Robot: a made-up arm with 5 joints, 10 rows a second.
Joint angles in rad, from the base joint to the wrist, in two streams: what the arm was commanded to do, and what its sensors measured. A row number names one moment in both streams.
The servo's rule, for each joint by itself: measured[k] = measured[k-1] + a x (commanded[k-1-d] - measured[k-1]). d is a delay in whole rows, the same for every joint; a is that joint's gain. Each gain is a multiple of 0.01, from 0.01 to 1. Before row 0 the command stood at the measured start. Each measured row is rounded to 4 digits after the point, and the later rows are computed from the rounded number. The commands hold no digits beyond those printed.
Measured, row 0:
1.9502, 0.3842, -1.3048, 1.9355, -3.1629
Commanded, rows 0 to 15:
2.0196, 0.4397, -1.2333, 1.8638, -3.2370
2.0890, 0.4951, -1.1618, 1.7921, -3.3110
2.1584, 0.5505, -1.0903, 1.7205, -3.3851
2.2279, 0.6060, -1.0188, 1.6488, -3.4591
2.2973, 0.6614, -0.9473, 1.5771, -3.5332
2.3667, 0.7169, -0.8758, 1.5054, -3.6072
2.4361, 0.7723, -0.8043, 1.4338, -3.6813
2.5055, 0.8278, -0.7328, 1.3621, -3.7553
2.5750, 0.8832, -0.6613, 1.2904, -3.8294
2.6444, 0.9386, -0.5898, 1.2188, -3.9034
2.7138, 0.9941, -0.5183, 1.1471, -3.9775
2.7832, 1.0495, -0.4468, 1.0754, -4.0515
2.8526, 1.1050, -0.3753, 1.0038, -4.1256
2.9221, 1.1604, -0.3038, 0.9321, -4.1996
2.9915, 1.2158, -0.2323, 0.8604, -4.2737
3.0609, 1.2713, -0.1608, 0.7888, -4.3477
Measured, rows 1 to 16:
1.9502, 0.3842, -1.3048, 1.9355, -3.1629
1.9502, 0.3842, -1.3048, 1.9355, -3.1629
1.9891, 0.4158, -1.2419, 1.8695, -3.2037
2.0450, 0.4610, -1.1714, 1.7983, -3.2627
2.1085, 0.5120, -1.1000, 1.7267, -3.3300
2.1754, 0.5656, -1.0285, 1.6550, -3.4010
2.2437, 0.6202, -0.9570, 1.5833, -3.4737
2.3126, 0.6753, -0.8855, 1.5116, -3.5471
2.3818, 0.7306, -0.8140, 1.4400, -3.6209
2.4511, 0.7860, -0.7425, 1.3683, -3.6948
2.5205, 0.8414, -0.6710, 1.2966, -3.7688
2.5899, 0.8968, -0.5995, 1.2250, -3.8428
2.6593, 0.9523, -0.5280, 1.1533, -3.9169
2.7287, 1.0077, -0.4565, 1.0816, -3.9909
2.7981, 1.0632, -0.3850, 1.0100, -4.0650
2.8675, 1.1186, -0.3135, 0.9383, -4.1390
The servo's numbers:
d 2
a 0.56 0.57 0.88 0.92 0.55

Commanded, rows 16 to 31:
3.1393, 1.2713, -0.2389, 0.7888, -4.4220
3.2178, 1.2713, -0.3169, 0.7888, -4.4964
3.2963, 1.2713, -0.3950, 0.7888, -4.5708
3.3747, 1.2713, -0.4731, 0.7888, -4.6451
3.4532, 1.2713, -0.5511, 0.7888, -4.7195
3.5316, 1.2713, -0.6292, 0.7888, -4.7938
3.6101, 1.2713, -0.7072, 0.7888, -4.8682
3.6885, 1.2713, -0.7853, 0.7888, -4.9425
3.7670, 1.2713, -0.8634, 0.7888, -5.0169
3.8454, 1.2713, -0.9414, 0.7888, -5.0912
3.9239, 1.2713, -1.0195, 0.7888, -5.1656
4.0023, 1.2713, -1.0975, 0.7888, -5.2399
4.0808, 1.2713, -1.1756, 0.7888, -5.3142
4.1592, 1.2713, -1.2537, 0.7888, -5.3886
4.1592, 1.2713, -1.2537, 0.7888, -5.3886
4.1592, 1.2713, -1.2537, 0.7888, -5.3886
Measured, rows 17 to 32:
2.9369, 1.1740, -0.2420, 0.8666, -4.2131
3.0063, 1.2295, -0.1705, 0.7950, -4.2871
3.0808, 1.2533, -0.2307, 0.7893, -4.3613
3.1575, 1.2636, -0.3066, 0.7888, -4.4356
3.2352, 1.2680, -0.3844, 0.7888, -4.5100
3.3133, 1.2699, -0.4625, 0.7888, -4.5843
3.3916, 1.2707, -0.5405, 0.7888, -4.6587
3.4700, 1.2710, -0.6186, 0.7888, -4.7330
3.5485, 1.2712, -0.6966, 0.7888, -4.8074
3.6269, 1.2713, -0.7747, 0.7888, -4.8817
3.7054, 1.2713, -0.8528, 0.7888, -4.9561
3.7838, 1.2713, -0.9308, 0.7888, -5.0304
3.8623, 1.2713, -1.0089, 0.7888, -5.1048
3.9407, 1.2713, -1.0869, 0.7888, -5.1791
4.0192, 1.2713, -1.1650, 0.7888, -5.2534
4.0976, 1.2713, -1.2431, 0.7888, -5.3278

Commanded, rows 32 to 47:
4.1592, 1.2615, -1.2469, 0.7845, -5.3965
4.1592, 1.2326, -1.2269, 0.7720, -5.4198
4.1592, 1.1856, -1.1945, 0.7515, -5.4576
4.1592, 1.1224, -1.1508, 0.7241, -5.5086
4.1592, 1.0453, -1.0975, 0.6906, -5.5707
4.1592, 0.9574, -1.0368, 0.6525, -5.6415
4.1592, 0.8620, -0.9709, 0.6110, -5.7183
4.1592, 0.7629, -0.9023, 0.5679, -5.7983
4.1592, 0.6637, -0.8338, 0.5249, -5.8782
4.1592, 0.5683, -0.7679, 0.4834, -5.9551
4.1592, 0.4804, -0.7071, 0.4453, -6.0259
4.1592, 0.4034, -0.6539, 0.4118, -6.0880
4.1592, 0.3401, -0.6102, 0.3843, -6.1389
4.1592, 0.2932, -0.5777, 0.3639, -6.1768
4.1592, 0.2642, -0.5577, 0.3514, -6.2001
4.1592, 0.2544, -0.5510, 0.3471, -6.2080
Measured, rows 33 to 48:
4.1321, 1.2713, -1.2524, 0.7888, -5.3612
4.1473, 1.2713, -1.2535, 0.7888, -5.3763
4.1540, 1.2657, -1.2477, 0.7848, -5.3874
4.1569, 1.2468, -1.2294, 0.7730, -5.4052
4.1582, 1.2119, -1.1987, 0.7532, -5.4340
4.1588, 1.1609, -1.1565, 0.7264, -5.4750
4.1590, 1.0950, -1.1046, 0.6935, -5.5276
4.1591, 1.0166, -1.0449, 0.6558, -5.5902
4.1592, 0.9285, -0.9798, 0.6146, -5.6607
4.1592, 0.8341, -0.9116, 0.5716, -5.7364
4.1592, 0.7370, -0.8431, 0.5286, -5.8144
4.1592, 0.6408, -0.7769, 0.4870, -5.8918
4.1592, 0.5494, -0.7155, 0.4486, -5.9656
4.1592, 0.4662, -0.6613, 0.4147, -6.0329
4.1592, 0.3943, -0.6163, 0.3867, -6.0912
4.1592, 0.3367, -0.5823, 0.3657, -6.1383

